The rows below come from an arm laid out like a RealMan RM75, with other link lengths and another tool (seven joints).
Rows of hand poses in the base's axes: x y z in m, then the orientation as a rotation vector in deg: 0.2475 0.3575 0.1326 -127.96 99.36 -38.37; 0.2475 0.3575 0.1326 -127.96 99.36 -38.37; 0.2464 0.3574 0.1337 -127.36 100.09 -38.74; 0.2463 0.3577 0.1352 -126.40 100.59 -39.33; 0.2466 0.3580 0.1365 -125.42 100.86 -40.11; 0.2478 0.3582 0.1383 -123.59 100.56 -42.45; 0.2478 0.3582 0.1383 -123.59 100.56 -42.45; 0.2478 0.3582 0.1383 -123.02 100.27 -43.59; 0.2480 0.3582 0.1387 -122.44 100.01 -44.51; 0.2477 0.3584 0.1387 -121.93 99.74 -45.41; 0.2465 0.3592 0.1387 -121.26 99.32 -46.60; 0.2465 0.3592 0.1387 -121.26 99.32 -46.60; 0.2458 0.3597 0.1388 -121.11 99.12 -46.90; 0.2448 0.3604 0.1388 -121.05 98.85 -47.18; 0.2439 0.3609 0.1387 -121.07 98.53 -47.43; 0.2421 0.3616 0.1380 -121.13 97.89 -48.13; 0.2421 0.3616 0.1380 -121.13 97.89 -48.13
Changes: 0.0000 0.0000 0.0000 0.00 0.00 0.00; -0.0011 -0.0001 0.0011 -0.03 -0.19 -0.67; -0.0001 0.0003 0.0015 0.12 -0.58 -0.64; 0.0003 0.0003 0.0013 0.08 -0.76 -0.52; 0.0012 0.0002 0.0018 -0.19 -2.08 -0.59; 0.0000 0.0000 0.0000 0.00 0.00 0.00; 0.0000 0.0000 0.0000 -0.27 -0.88 -0.12; 0.0002 0.0000 0.0004 -0.14 -0.79 -0.11; -0.0003 0.0002 0.0000 -0.18 -0.74 -0.09; -0.0012 0.0008 0.0000 -0.23 -1.01 -0.08; 0.0000 0.0000 0.0000 0.00 0.00 0.00; -0.0007 0.0005 0.0001 -0.05 -0.28 0.05; -0.0010 0.0007 0.0000 -0.08 -0.25 0.12; -0.0009 0.0005 -0.0001 -0.10 -0.21 0.17; -0.0018 0.0007 -0.0007 -0.33 -0.48 0.32; 0.0000 0.0000 0.0000 0.00 0.00 0.00
